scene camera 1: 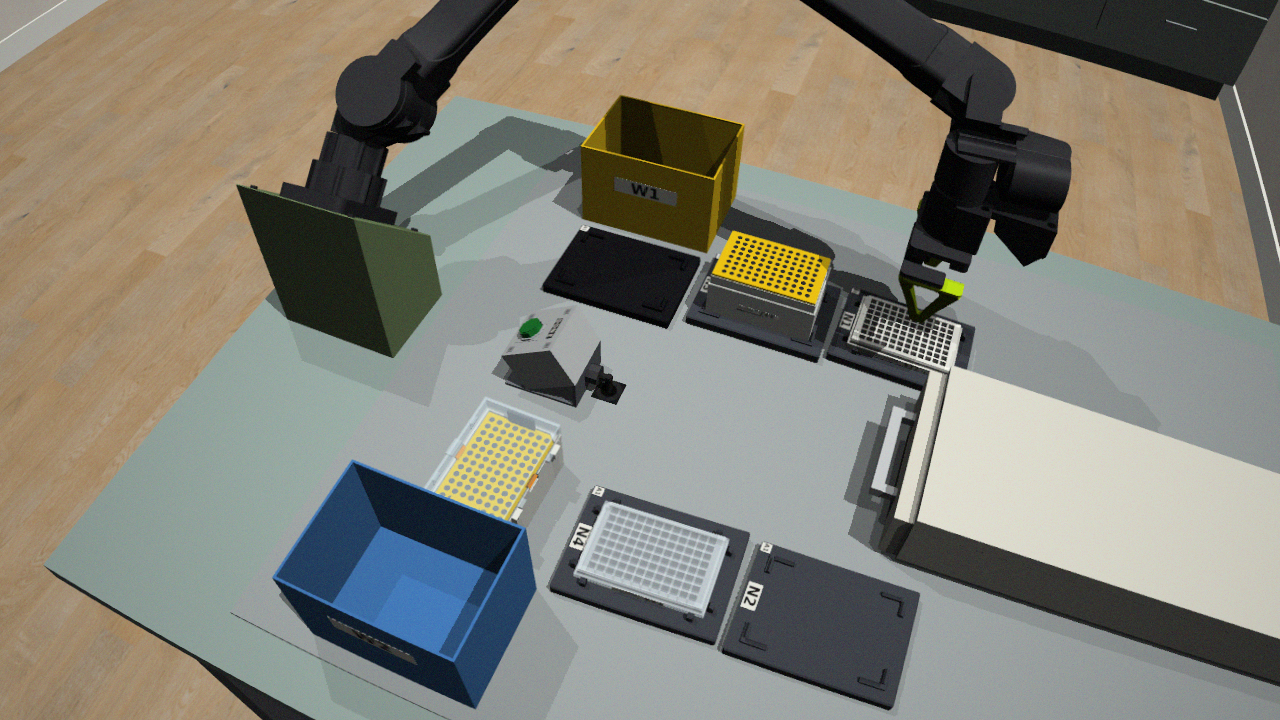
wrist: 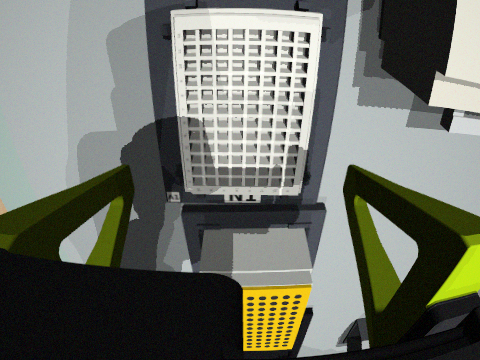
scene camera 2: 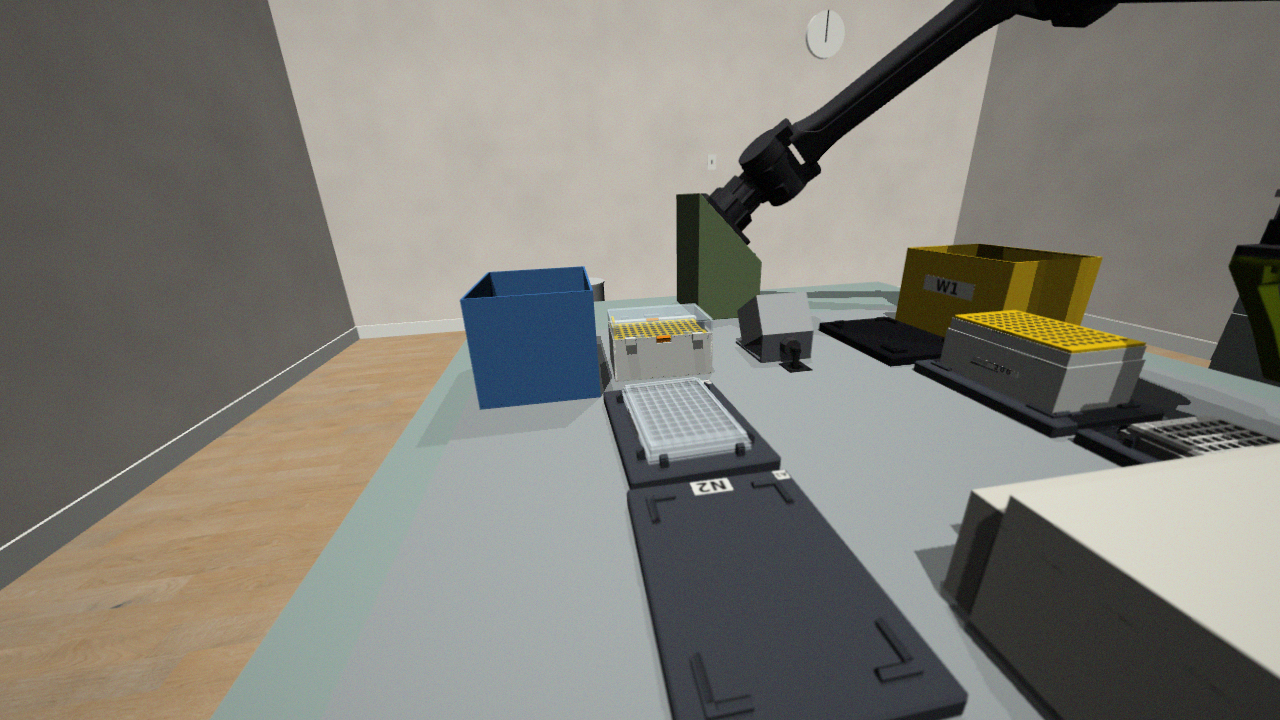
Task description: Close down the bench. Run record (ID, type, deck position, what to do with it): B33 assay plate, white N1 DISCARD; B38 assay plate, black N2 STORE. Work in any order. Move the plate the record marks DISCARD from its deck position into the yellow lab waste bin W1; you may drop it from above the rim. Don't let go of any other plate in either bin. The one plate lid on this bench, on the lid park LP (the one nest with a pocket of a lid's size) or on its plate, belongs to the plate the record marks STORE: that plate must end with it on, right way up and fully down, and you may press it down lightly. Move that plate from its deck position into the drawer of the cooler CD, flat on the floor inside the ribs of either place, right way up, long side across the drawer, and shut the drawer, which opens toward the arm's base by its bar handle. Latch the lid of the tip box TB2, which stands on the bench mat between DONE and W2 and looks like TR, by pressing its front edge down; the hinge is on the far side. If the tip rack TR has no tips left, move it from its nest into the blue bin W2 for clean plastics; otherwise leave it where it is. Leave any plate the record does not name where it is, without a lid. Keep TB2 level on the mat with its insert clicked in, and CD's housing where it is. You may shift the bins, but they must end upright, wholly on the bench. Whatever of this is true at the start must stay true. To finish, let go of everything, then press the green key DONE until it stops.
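Observation:
There is a yellow bin W1 (scene camera 1: 681, 196) that I can see, and a tip rack TR (scene camera 2: 1058, 366). Scene camera 1 shows me the tip rack TR (scene camera 1: 776, 287) as well, and so does the wrist view, with the tip rack TR (wrist: 273, 266). I also see my gripper (scene camera 1: 923, 292), and in the wrist view I see my gripper (wrist: 238, 176) again.

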